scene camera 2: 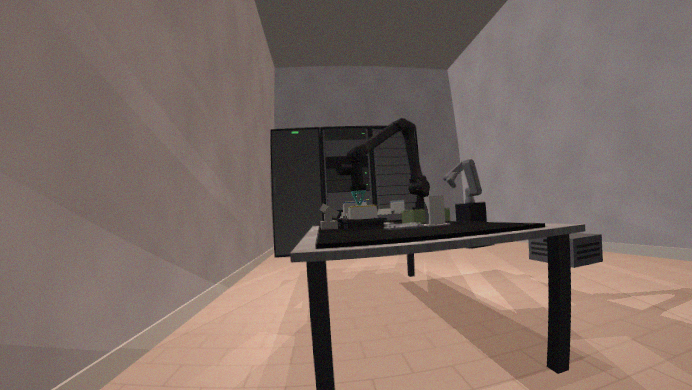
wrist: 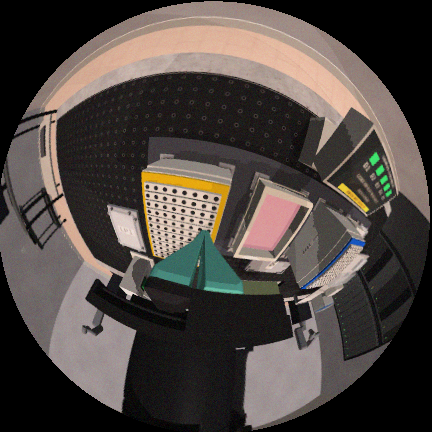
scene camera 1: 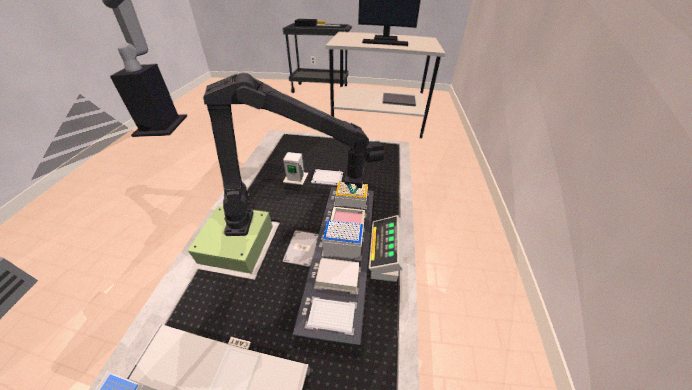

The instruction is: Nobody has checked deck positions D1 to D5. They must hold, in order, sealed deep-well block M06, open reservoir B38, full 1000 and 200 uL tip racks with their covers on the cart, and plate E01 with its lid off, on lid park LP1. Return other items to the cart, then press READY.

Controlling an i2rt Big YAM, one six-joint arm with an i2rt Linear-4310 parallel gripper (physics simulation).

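Frame: origin at the arm's base, x ahead, y left, z up, level; centimetres.
Seen in the pictures: gripper, fingertip midpoint: [wrist: 203, 234] [scene camera 1: 352, 193]; arm's base, origin of the base link: [scene camera 2: 423, 209] [scene camera 1: 239, 223].
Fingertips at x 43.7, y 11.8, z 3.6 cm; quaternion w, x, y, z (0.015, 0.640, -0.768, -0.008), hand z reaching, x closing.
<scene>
Pixels of each thing's top centre, then the offset from my fingertips to it. "*": a spot on its surface instead.
- yellow-rimmed tip rack, middle of its top: [wrist: 177, 234] [scene camera 1: 351, 188] [scene camera 2: 361, 205] dx -0.2, dy +2.9, dz +0.1 cm
- open reservoir, middle of its top: [wrist: 272, 233] [scene camera 1: 347, 216] dx -2.3, dy -9.3, dz -3.2 cm
- blue-rimmed tip rack, middle of its top: [wrist: 336, 269] [scene camera 1: 343, 230] [scene camera 2: 354, 201] dx -4.5, dy -21.6, dz +3.4 cm
- plain white-topped block, middle of its top: [scene camera 1: 338, 271] dx -6.6, dy -33.8, dz -2.2 cm
- white plate, middle of its top: [scene camera 1: 331, 313] dx -8.7, dy -46.0, dz -5.0 cm
- Lid park LP1, surface spot: [wrist: 126, 228] [scene camera 1: 330, 177] * dx -9.5, dy +21.6, dz -9.4 cm
- panel, surface spot: [wrist: 367, 175] * dx +10.2, dy -19.9, dz +0.5 cm
- small white box with a green face, surface spot: [scene camera 1: 294, 168] * dx -26.1, dy +20.1, dz -2.2 cm
- flat park, middle of its top: [wrist: 273, 264] [scene camera 1: 301, 246] dx -20.1, dy -18.4, dz -9.8 cm
- white cart, surface spot: [scene camera 1: 185, 360] * dx -47.7, dy -58.5, dz -5.2 cm
My gripper [scene camera 1: 353, 191] [scene camera 2: 358, 203] [wrist: 203, 234] is shut and empty, teal fingertips pointing down over the yellow-rimmed tip rack [scene camera 1: 351, 190] [wrist: 182, 210] at the far end of the deck; whether they touch is unclear. Beside it stands an open reservoir [scene camera 1: 348, 217] [wrist: 273, 220] with pink contents, then a blue-rimmed tip rack [scene camera 1: 343, 231] [wrist: 336, 264]. Nearer camera 1 are a plain white-topped block [scene camera 1: 338, 273] and, at D5, a white plate [scene camera 1: 331, 315]; their markings are unreadable. Lid park LP1 [scene camera 1: 327, 176] [wrist: 126, 228] lies beside the yellow-rimmed rack.
A panel [scene camera 1: 385, 241] [wrist: 367, 175] with several green lamps stands along the deck. A small white box with a green face [scene camera 1: 294, 168] stands near LP1. Another flat park [scene camera 1: 300, 256] lies between the deck and the green arm base [scene camera 1: 230, 245]. The white cart [scene camera 1: 185, 360] is at the near end.
</scene>
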